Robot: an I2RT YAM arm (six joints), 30 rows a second.
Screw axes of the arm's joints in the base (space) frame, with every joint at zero. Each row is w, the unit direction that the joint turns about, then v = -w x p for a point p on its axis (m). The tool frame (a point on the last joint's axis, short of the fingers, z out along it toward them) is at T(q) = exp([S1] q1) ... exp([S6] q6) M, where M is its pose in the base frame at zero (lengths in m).
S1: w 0 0 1 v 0 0 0
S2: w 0 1 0 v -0.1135 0 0.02
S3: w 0 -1 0 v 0.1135 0 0.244
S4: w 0 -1 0 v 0.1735 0 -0.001
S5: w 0 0 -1 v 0 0.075 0
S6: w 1 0 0 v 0 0.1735 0
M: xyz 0.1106 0 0.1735 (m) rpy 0 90 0 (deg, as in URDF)
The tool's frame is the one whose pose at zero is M.
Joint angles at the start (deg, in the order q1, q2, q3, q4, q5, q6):
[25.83 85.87 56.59 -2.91 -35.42 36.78]
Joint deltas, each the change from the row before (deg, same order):
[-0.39 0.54 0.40 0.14 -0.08 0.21]
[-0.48 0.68 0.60 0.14 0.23 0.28]
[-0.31 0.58 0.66 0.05 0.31 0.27]
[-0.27 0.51 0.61 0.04 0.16 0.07]
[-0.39 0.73 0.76 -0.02 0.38 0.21]
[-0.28 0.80 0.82 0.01 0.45 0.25]
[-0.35 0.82 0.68 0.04 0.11 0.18]
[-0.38 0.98 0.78 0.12 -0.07 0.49]
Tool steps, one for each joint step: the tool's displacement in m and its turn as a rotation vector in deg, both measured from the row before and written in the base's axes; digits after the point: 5 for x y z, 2 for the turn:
[0.00315 -0.00095 -0.00041 0.12 0.19 -0.41]
[0.00426 -0.00123 -0.00011 0.02 0.12 -0.80]
[0.00364 -0.00051 0.00060 0.01 0.03 -0.69]
[0.00320 -0.00040 0.00069 0.01 -0.11 -0.44]
[0.00438 -0.00081 0.00016 -0.09 0.08 -0.80]
[0.00441 -0.00016 0.00009 -0.10 0.08 -0.77]
[0.00425 -0.00055 -0.00078 -0.02 0.21 -0.52]
[0.00488 -0.00044 -0.00104 0.21 0.48 -0.54]

